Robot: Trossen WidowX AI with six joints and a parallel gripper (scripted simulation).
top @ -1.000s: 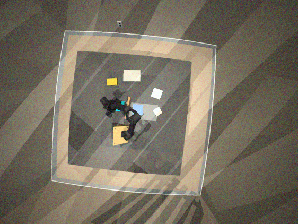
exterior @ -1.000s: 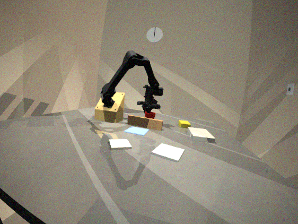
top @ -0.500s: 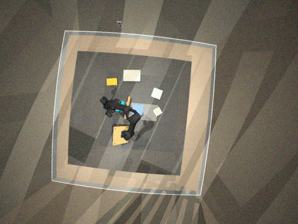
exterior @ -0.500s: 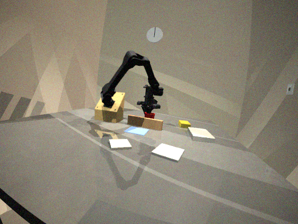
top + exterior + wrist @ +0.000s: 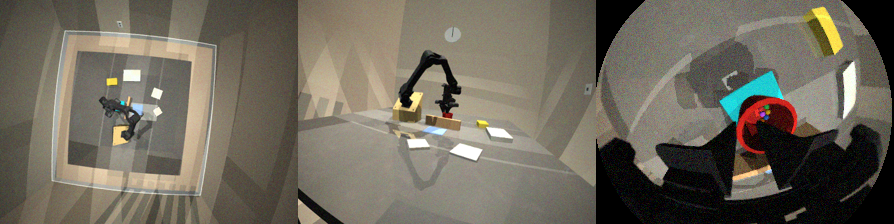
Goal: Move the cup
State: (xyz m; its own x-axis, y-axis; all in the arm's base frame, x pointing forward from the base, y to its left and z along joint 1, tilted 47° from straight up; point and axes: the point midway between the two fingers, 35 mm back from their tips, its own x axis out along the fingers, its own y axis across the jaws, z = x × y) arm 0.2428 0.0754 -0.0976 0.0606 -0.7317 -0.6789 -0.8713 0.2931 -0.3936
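Now: gripper tip 20 mm short of the cup, 20 mm above it and 10 mm to the left of it. The rest, counted from my gripper tip: cyan pad: 60 mm below, 30 mm ahead, 20 mm to the right; then wooden bar: 120 mm to the right, 40 mm below, 20 mm ahead; then light blue pad: 220 mm to the right, 60 mm below, 10 mm ahead.
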